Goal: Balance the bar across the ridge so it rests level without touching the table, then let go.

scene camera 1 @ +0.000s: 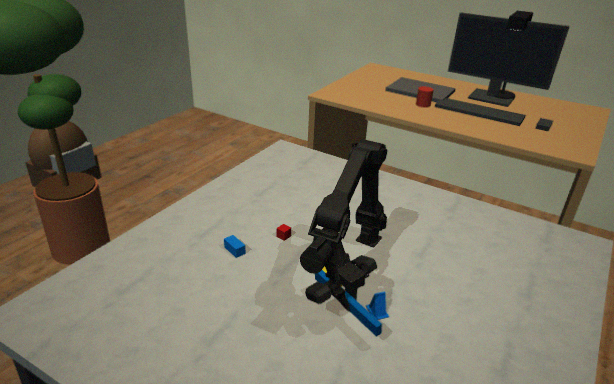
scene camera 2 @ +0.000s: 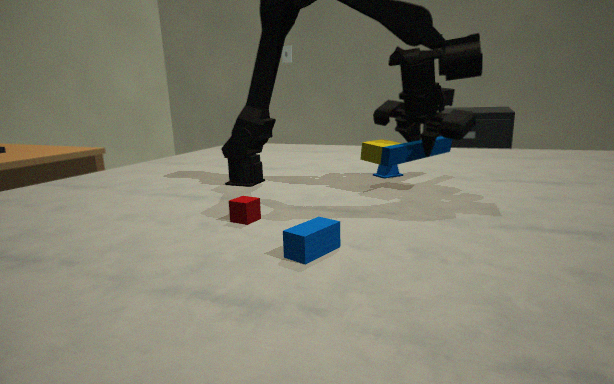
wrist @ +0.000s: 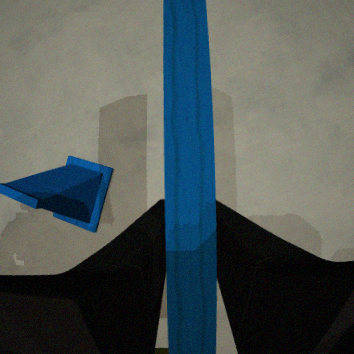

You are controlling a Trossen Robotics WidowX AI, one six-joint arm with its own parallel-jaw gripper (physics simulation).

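Places are measured from the arm's base along level axes (x back, y right, z up), in metres.
Where they show: gripper, fingertip midpoint: (scene camera 1: 351, 308) (scene camera 2: 423, 154) (wrist: 186, 206); arm's base, link origin: (scene camera 1: 368, 239) (scene camera 2: 245, 182).
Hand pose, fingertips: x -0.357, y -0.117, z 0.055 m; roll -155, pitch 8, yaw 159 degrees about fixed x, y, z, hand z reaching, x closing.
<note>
Each offset is from my fingertips to the centre of the thing. Level surfaces: height alone.
The long blue bar {dx +0.027, dy +0.011, dz +0.016 m} (scene camera 1: 364, 313) (scene camera 2: 406, 152) (wrist: 189, 125) is held above the table and looks roughly level. A yellow block {dx +0.067, dy +0.088, dz +0.018 m} (scene camera 1: 324, 270) (scene camera 2: 372, 151) sits against the side of the bar near one end and is raised with it. My gripper (scene camera 1: 347, 296) (scene camera 2: 421, 145) (wrist: 186, 206) points down and is shut on the bar, with one finger on each side. The blue ridge {dx +0.081, dy -0.039, dz -0.025 m} (scene camera 1: 378, 305) (scene camera 2: 387, 171) (wrist: 60, 186) stands on the table beside the bar, apart from it in the wrist view. In scene camera 2 the bar and yellow block hide its top.
A red cube {dx +0.214, dy +0.347, dz -0.039 m} (scene camera 1: 283, 232) (scene camera 2: 244, 210) and a short blue block {dx +0.069, dy +0.429, dz -0.039 m} (scene camera 1: 234, 246) (scene camera 2: 311, 240) lie on the table {dz -0.055 m} (scene camera 1: 165, 310) (scene camera 2: 150, 325), away from the ridge. The arm's base (scene camera 1: 369, 235) (scene camera 2: 245, 170) stands behind them in scene camera 2.
</note>
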